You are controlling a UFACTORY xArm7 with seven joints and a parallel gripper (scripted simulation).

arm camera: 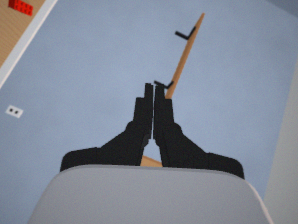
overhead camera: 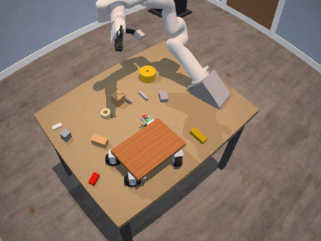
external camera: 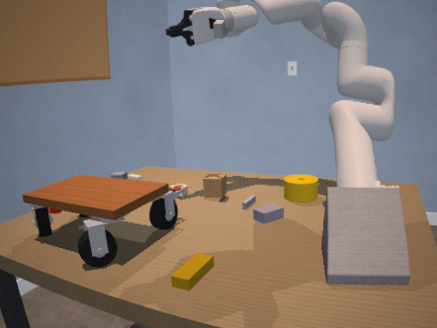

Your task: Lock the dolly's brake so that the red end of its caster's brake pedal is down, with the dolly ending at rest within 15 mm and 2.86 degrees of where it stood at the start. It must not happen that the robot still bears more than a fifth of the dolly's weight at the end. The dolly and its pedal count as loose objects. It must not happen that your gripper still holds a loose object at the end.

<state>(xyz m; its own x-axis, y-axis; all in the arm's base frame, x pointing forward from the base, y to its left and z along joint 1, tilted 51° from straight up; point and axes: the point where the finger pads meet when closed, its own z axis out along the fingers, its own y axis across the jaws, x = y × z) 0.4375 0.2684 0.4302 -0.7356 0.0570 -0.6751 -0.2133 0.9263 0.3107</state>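
The brake pedal lies 40 mm behind my hand, 140 mm to the left of it and 420 mm below it. From my hand the other things lie so: tan block 210 mm ahead, 40 mm to the left, 480 mm below; cream ring 60 mm ahead, 80 mm to the right, 490 mm below; tan cube 60 mm behind, 110 mm to the right, 480 mm below.
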